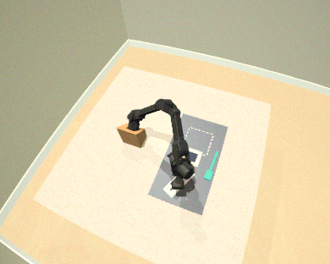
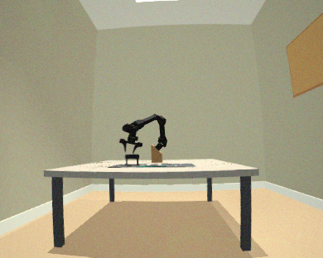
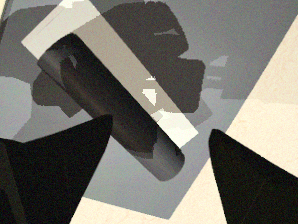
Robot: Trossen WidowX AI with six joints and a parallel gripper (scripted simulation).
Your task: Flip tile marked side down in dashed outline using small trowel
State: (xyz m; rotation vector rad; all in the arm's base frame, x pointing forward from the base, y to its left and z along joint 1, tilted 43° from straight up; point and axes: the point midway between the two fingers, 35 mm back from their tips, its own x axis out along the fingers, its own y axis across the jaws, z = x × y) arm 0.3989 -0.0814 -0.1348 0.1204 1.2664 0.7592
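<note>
Now: gripper tip 210 mm to the right of the white tile, 100 mm above it and 10 mm past it. From my gripper tip the other things lie so: teal trowel: 190 mm to the left, 130 mm ahead, 100 mm below; grey mat: 200 mm to the left, 120 mm below, 10 mm behind.
</note>
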